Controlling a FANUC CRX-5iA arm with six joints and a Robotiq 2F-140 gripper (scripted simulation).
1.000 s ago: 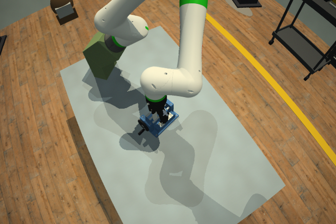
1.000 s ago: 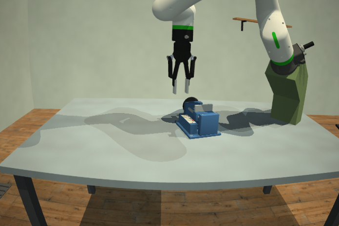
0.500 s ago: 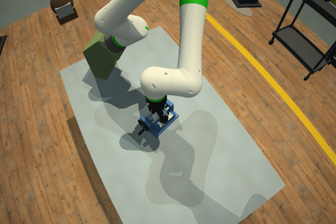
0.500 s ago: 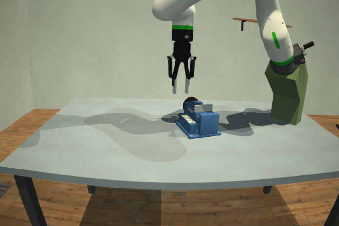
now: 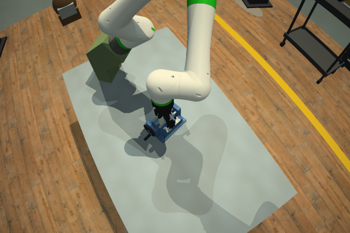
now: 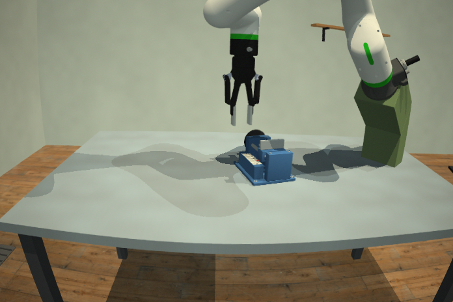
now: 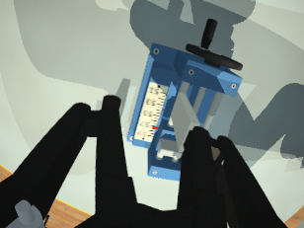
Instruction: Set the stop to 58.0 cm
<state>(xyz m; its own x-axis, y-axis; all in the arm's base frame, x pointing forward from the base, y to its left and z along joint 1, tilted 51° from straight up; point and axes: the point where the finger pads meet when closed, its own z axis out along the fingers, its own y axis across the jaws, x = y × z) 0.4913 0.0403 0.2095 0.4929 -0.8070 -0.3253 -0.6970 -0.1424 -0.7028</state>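
Right now my hand is 2 cm past the black handwheel, 10 cm to the left of it and 13 cm above it. Also, from my hand: stop block (10 cm behind, 3 cm to the left, 10 cm below).
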